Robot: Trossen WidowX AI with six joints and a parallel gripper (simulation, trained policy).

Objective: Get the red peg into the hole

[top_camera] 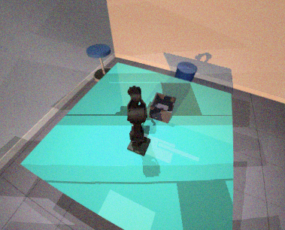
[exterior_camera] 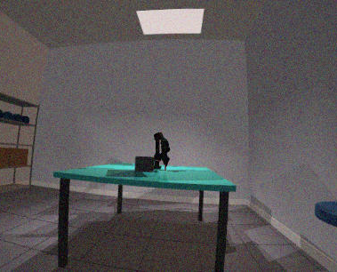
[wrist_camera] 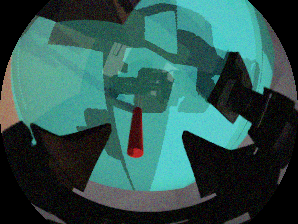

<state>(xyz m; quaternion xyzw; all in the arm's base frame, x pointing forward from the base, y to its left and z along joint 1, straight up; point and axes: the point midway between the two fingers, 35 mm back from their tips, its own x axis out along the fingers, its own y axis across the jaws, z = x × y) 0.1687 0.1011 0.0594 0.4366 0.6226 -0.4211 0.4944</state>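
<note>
Right now the red peg is 1 cm below my gripper tip and 1 cm ahead of it. The rest, counted from my gripper tip: grey plate 20 cm to the right, 16 cm ahead.
</note>
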